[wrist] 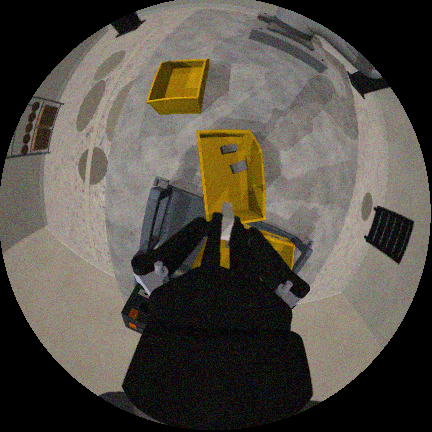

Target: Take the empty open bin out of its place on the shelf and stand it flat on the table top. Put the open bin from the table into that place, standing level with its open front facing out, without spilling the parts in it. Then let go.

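Places are measured from the arm's base along level axes (x ahead, y left, z up), in millimetres.
Pixels of known places: gripper, fingertip midpoint: [225,210].
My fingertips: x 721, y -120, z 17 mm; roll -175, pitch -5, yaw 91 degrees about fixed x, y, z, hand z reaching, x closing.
Behind a point stands the place of what it marks.
The empty yellow open bin [182,82] {x 434, y -276, z -57 mm} stands flat on the grey table top [310,170] {x 585, y 101, z -60 mm} in the upper left of the wrist view. A second yellow open bin [217,175] {x 666, y -143, z -39 mm} holds two small grey parts [229,149] {x 611, y -131, z -23 mm} [239,166] {x 639, y -104, z -29 mm}. It lies just beyond the fingers, and its near end overlaps the dark grey shelf [182,210] {x 758, y -206, z -54 mm} in the view; whether it rests there cannot be told. My gripper [225,210] {x 721, y -120, z 17 mm} is shut with nothing between its fingers, its tips at that bin's near edge. The fingers and gripper body hide much of the shelf and any contact with the bin.
More yellow bin surface [282,247] {x 812, y 76, z -49 mm} shows behind the right finger, at the shelf. A dark box with orange marks [132,316] {x 864, y -235, z 159 mm} is at the lower left. A grey plate [287,50] {x 134, y 1, z -47 mm} lies at the upper right. A black slatted object [390,235] is at the far right.
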